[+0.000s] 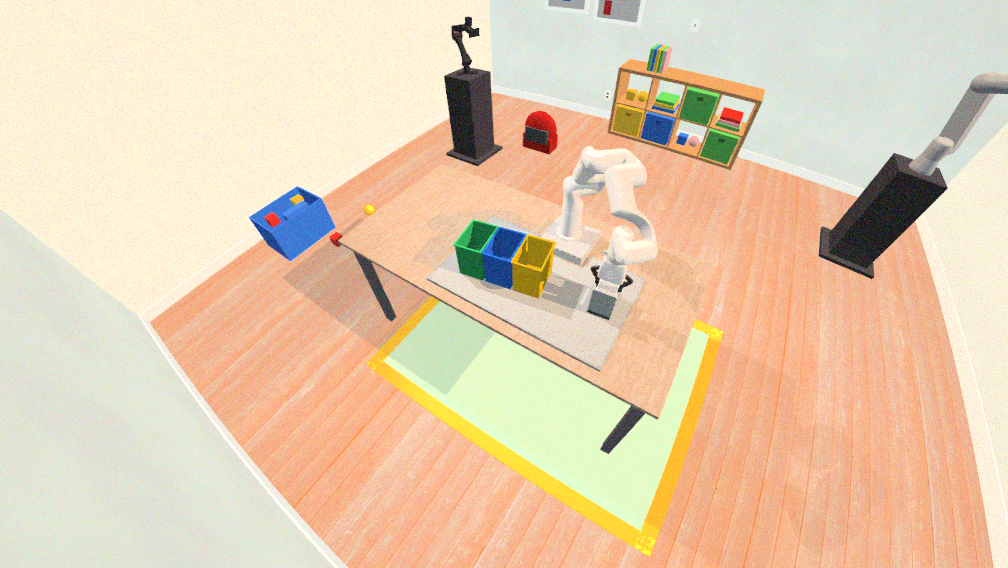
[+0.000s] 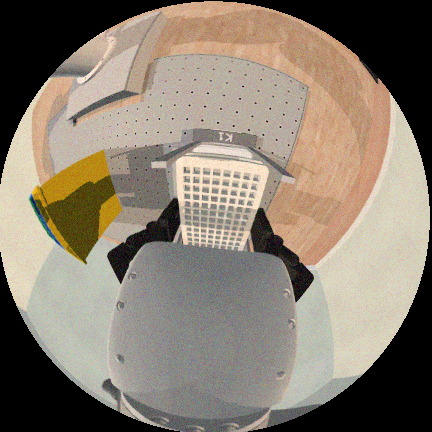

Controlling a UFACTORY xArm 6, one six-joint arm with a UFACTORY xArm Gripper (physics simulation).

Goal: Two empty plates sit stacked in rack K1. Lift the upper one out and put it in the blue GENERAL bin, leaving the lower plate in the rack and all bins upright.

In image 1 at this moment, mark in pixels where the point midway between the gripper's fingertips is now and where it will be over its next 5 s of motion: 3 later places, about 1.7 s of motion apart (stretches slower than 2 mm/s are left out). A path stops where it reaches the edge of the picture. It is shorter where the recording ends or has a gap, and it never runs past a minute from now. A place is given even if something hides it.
The gripper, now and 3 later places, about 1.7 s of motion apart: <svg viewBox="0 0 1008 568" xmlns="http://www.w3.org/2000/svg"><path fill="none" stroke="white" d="M607 288L612 269L501 234L502 239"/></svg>
